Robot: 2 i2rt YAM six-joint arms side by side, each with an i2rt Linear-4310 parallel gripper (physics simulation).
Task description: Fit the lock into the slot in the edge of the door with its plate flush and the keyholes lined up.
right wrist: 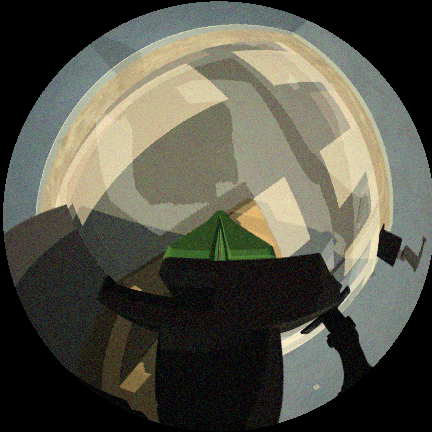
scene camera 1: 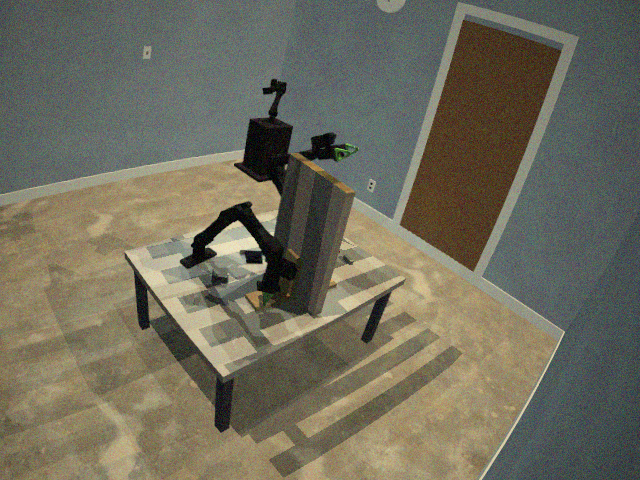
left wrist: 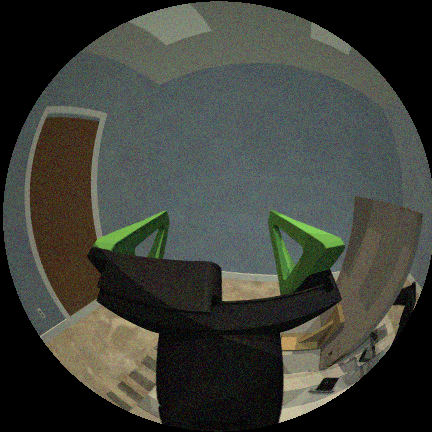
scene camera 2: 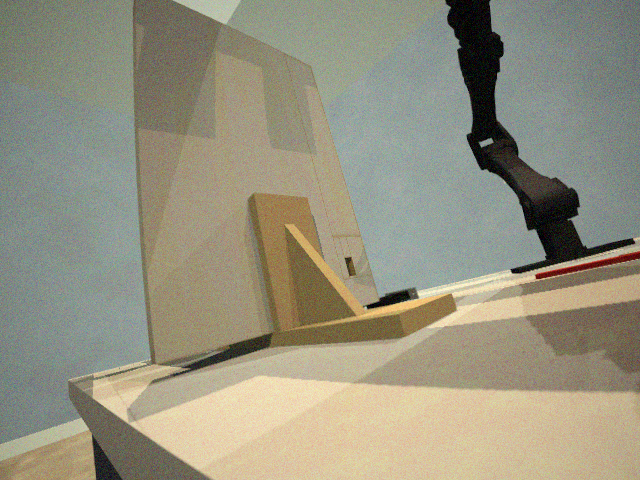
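Where they show: left gripper, fingertip midpoint: [scene camera 1: 354,151] [left wrist: 218,215]; right gripper, fingertip midpoint: [right wrist: 219,216] [scene camera 1: 263,306]; left arm's base, origin of the base link: [scene camera 2: 568,260]; right arm's base, origin of the base link: [right wrist: 326,311] [scene camera 1: 198,258].
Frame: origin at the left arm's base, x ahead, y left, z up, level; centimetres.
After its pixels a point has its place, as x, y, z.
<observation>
The door [scene camera 1: 305,237] {32.0, -49.5, 32.5} [scene camera 2: 206,180] {41.2, -49.0, 24.4} [left wrist: 382,260] {24.5, -41.2, 47.2} [right wrist: 42,270] is a tall slab standing upright on the table. A small rectangular hole [scene camera 2: 350,266] {18.0, -39.1, 9.5} shows near its right edge in scene camera 2; I cannot make out the edge slot. My right gripper [scene camera 1: 265,302] {27.1, -66.4, 2.0} [right wrist: 219,216] {27.1, -66.4, 2.0} is shut and empty, low beside the door and over a wooden foot. My left gripper [scene camera 1: 355,150] {26.8, -0.4, 59.3} [left wrist: 218,215] {26.8, -0.4, 59.3} is open and empty, high beyond the door. A dark block [scene camera 1: 251,256] {1.1, -38.9, 1.7} and a small dark item [scene camera 1: 219,277] {1.3, -65.4, 3.1} lie on the table; I cannot tell which, if either, is the lock.
Wooden brackets [scene camera 2: 356,322] {42.7, -32.0, 1.6} [left wrist: 297,342] {35.8, -32.7, 1.9} [right wrist: 259,220] {23.5, -68.0, 1.8} brace the door on the table [scene camera 1: 175,304] {-3.0, -90.9, 0.0} [scene camera 2: 413,428] {58.2, -25.6, 0.0}. A black pedestal [scene camera 1: 267,147] carrying a small dark arm [scene camera 1: 276,98] stands behind the table. A brown room door [scene camera 1: 485,144] [left wrist: 62,200] is in the wall.
</observation>
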